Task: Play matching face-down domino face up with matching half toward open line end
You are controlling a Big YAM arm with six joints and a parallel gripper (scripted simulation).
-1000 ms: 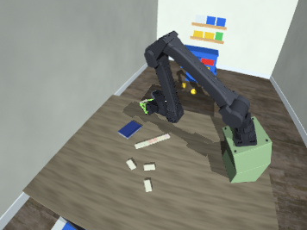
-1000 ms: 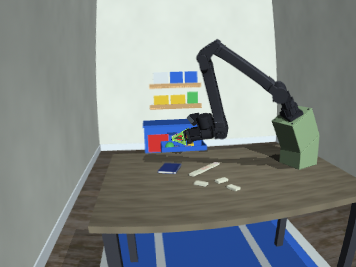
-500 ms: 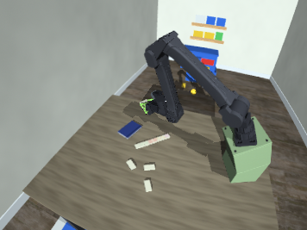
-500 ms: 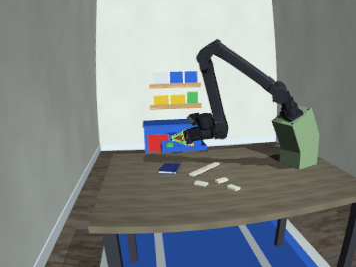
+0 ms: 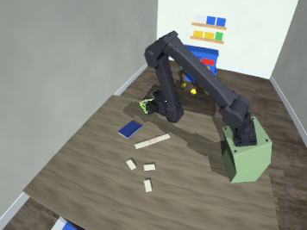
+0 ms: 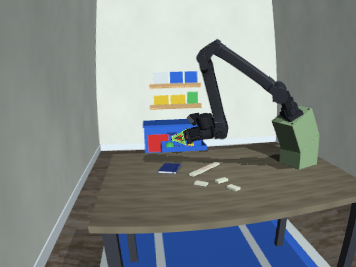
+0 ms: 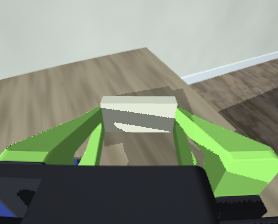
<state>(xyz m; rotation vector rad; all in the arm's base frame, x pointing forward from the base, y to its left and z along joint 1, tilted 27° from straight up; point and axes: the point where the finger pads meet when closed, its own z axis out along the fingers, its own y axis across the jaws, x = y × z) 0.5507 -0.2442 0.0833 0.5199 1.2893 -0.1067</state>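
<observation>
Right now my hand is right at the domino.
</observation>
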